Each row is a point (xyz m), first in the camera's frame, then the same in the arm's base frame.
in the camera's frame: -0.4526 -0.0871 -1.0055
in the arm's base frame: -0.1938 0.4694 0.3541
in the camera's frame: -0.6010 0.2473 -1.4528
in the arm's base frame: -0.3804 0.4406 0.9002
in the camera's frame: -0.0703 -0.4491 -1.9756
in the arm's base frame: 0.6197 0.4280 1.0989
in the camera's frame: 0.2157 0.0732 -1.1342
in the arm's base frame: 0.0914 -0.1631 0.4401
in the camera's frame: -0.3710 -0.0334 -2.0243
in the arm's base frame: 0.1532 0.4497 1.3168
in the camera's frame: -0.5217 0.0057 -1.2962
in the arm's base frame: -0.2047 0.4972 0.6656
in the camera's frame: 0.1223 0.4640 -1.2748
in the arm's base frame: -0.2119 -0.2922 0.7095
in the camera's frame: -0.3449 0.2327 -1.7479
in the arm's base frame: -0.1299 0.2591 1.1394
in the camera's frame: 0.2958 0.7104 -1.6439
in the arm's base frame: -0.1816 -0.5447 1.1125
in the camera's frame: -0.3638 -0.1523 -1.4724
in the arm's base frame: 0.0621 0.4677 0.7598
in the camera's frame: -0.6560 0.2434 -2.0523
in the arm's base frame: -0.2053 0.5339 1.4686
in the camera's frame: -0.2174 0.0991 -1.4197
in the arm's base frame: -0.0685 0.2028 0.7722
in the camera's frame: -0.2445 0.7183 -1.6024
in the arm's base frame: -0.4966 -0.1049 1.1457
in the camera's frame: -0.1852 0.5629 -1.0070
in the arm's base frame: -0.5459 -0.1130 0.5296
